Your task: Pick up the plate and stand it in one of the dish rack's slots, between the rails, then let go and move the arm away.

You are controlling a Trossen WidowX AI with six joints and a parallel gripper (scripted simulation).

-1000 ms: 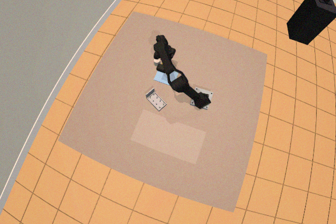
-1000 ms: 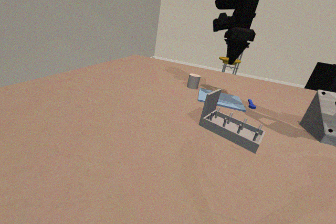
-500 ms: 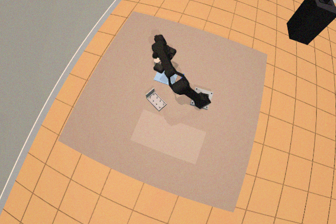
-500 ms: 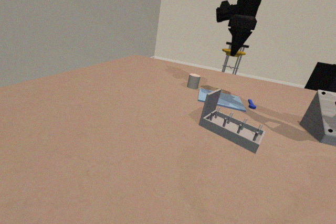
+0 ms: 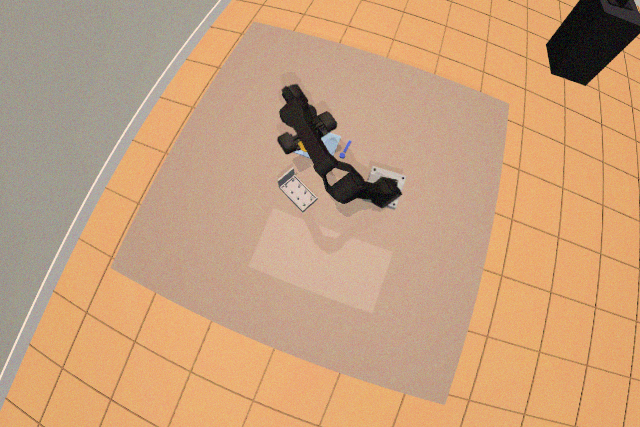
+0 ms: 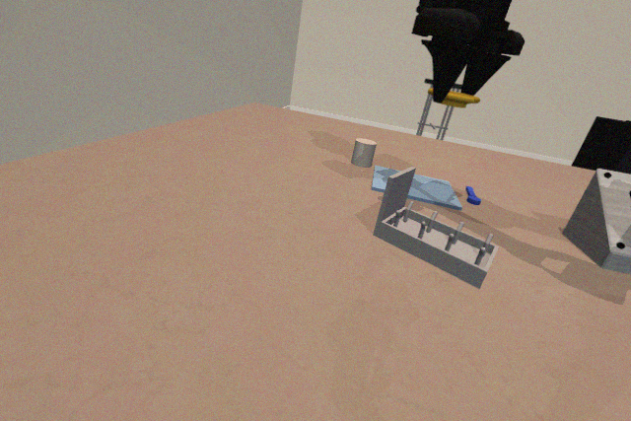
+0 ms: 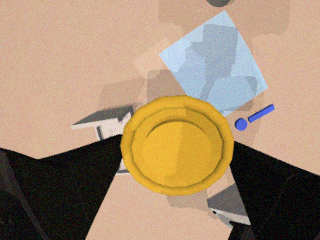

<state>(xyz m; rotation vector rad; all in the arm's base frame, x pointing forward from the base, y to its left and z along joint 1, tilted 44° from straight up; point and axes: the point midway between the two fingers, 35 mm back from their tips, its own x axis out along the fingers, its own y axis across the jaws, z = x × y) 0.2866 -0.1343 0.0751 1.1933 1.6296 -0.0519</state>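
Right now my gripper tip is 14 cm above the grey dish rack, 12 cm to the right of it and 1 cm short of it. The rest, counted from my gripper tip: blue utensil: 16 cm below, 12 cm behind, 9 cm to the right; then light blue mat: 16 cm below, 9 cm to the right, 1 cm behind; then yellow plate: 1 cm above.
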